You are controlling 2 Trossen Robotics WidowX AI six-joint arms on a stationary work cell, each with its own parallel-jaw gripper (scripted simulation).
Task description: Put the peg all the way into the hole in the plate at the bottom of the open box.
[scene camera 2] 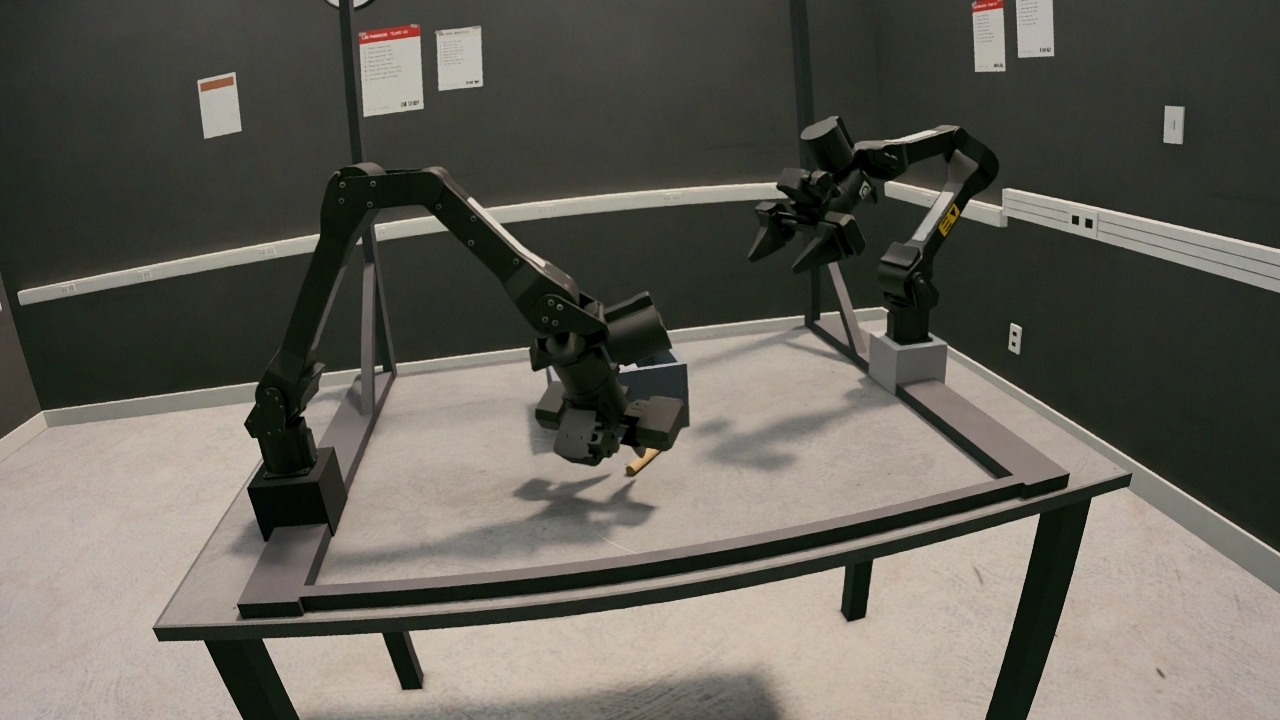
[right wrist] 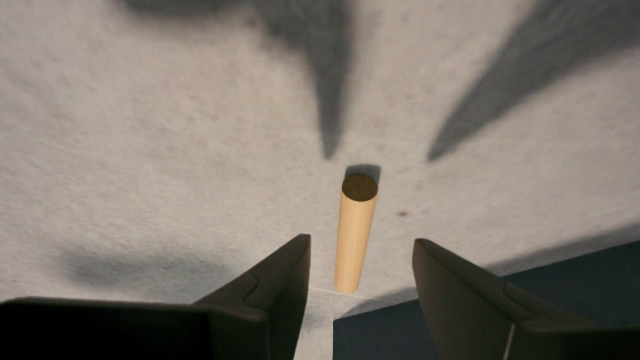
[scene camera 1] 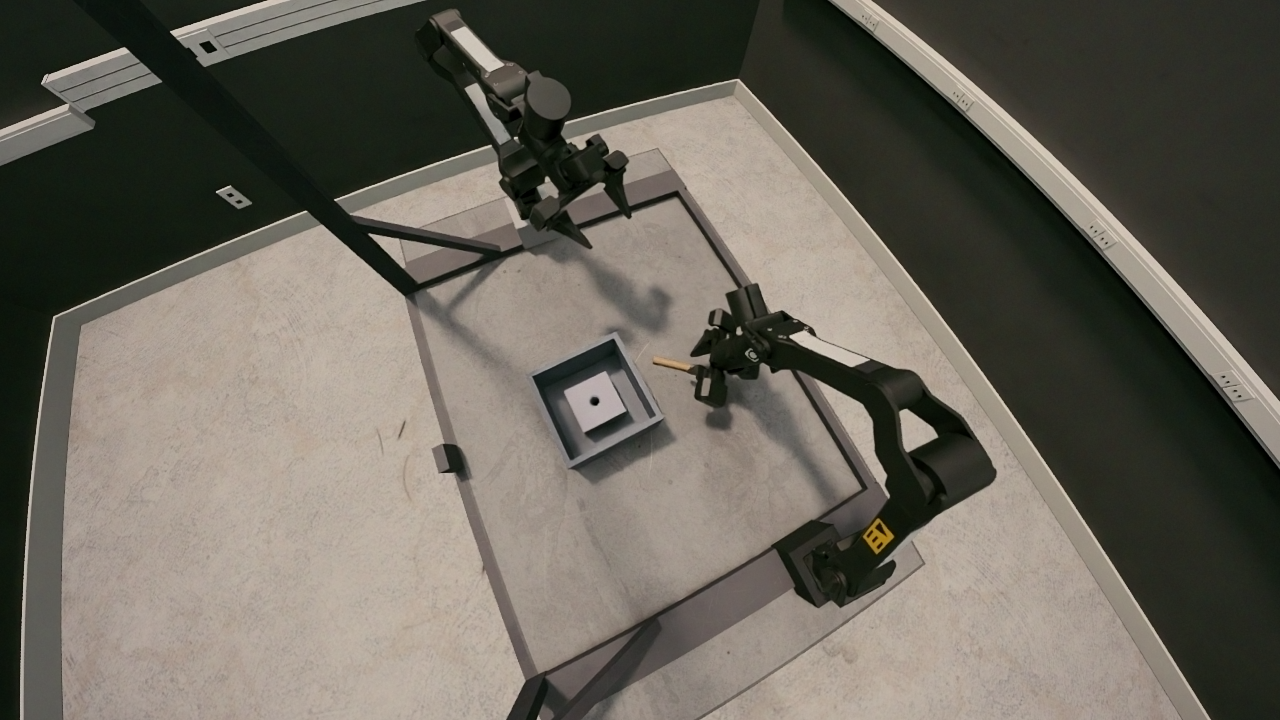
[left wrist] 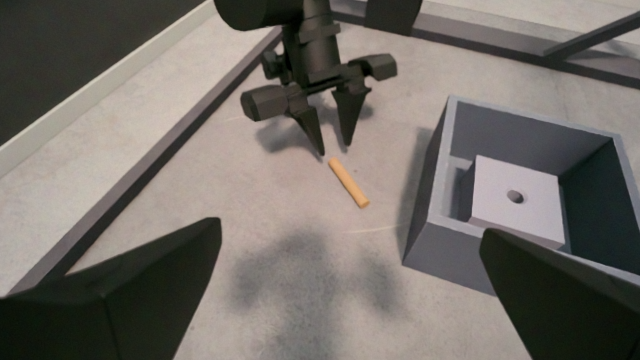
Labels:
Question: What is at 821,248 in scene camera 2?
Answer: The left gripper.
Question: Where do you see a dark arm base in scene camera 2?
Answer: At 312,499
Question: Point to a blue-grey box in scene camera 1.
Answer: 548,383

